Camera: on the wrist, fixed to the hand. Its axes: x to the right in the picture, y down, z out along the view.
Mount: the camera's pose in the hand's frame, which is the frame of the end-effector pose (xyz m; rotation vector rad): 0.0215 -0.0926 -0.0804 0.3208 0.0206 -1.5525
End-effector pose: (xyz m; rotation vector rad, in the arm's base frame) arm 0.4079 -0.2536 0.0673 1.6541 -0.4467 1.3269
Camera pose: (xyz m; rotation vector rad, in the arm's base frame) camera 0.4401 -0.1355 0.0445 1.5302 0.9807 0.1978
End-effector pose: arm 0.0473 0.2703 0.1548 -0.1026 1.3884 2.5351
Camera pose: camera 0.0451 0.2546 0.0313 -0.7747 0.9739 1.0151
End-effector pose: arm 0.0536 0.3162 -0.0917 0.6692 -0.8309 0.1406
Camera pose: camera 0.1534 0.2886 -0.1608 1.4396 -0.0875 -1.1371
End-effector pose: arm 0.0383 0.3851 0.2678 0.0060 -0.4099 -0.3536
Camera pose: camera 0.0571 0.2857 0.1953 0.6700 -0.3690 -1.8073
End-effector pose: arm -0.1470 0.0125 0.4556 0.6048 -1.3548 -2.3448
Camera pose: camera -0.1314 -0.0125 0.3346 -1.2679 0.7461 1.5610
